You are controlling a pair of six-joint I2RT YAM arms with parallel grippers.
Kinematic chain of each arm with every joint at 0, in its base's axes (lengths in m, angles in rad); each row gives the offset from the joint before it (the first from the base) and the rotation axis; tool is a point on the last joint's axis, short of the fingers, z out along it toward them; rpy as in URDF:
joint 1: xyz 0 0 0.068 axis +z
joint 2: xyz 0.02 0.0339 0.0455 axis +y
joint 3: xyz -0.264 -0.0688 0 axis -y
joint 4: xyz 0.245 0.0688 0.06 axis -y
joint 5: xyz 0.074 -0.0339 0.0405 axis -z
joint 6: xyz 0.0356 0 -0.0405 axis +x
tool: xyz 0 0 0 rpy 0 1.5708 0
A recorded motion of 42 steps. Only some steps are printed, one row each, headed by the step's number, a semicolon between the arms.
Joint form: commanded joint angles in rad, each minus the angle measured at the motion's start. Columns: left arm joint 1, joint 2, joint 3, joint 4, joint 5, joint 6; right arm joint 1, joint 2, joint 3, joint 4, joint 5, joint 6.
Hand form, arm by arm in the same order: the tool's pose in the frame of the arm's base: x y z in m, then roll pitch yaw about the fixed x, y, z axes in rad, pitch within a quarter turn. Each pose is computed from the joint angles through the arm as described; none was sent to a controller.
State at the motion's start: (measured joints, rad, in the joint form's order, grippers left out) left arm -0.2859 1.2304 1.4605 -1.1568 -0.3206 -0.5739; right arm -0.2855 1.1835 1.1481 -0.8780 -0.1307 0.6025
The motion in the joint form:
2: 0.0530 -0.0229 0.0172 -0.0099 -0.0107 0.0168; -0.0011 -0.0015 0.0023 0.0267 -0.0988 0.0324
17: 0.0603 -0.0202 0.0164 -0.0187 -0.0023 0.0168; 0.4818 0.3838 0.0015 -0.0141 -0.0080 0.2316
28: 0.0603 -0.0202 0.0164 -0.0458 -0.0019 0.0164; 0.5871 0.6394 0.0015 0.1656 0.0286 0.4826
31: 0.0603 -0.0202 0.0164 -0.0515 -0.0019 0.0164; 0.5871 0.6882 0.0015 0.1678 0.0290 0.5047
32: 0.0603 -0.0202 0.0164 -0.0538 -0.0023 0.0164; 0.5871 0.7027 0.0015 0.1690 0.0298 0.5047
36: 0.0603 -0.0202 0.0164 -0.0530 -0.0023 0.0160; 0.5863 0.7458 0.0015 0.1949 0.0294 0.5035
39: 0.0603 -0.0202 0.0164 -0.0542 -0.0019 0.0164; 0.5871 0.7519 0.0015 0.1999 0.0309 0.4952
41: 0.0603 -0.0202 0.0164 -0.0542 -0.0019 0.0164; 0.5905 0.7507 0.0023 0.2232 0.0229 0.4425
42: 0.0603 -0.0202 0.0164 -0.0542 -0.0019 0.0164; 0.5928 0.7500 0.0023 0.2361 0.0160 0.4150
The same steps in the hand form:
2: 0.2104 -0.0380 0.3994 -2.9879 0.7265 -2.6418; 0.2284 -0.0589 0.3261 2.5385 0.4191 2.1705
17: 0.2107 -0.0368 0.3980 -2.9922 0.7130 -2.6426; 0.2889 0.0625 0.2274 2.8561 0.0745 2.5113
28: 0.2085 -0.0363 0.3962 -3.0149 0.6923 -2.6572; 0.3187 0.1030 0.1557 2.9305 -0.0027 2.3679
31: 0.2080 -0.0362 0.3958 -3.0197 0.6879 -2.6602; 0.3206 0.1035 0.1404 2.9723 -0.0282 2.3454
32: 0.2078 -0.0361 0.3957 -3.0220 0.6864 -2.6614; 0.3211 0.1036 0.1358 2.9845 -0.0336 2.3450
36: 0.2079 -0.0361 0.3958 -3.0210 0.6870 -2.6605; 0.3245 0.1044 0.1224 2.9996 -0.0416 2.3448
39: 0.2077 -0.0361 0.3957 -3.0220 0.6859 -2.6617; 0.3250 0.1048 0.1204 3.0009 -0.0396 2.3536
41: 0.2077 -0.0361 0.3957 -3.0220 0.6859 -2.6617; 0.3271 0.1070 0.1214 2.9732 -0.0261 2.4109
42: 0.2077 -0.0361 0.3957 -3.0220 0.6859 -2.6617; 0.3281 0.1084 0.1218 2.9574 -0.0200 2.4416

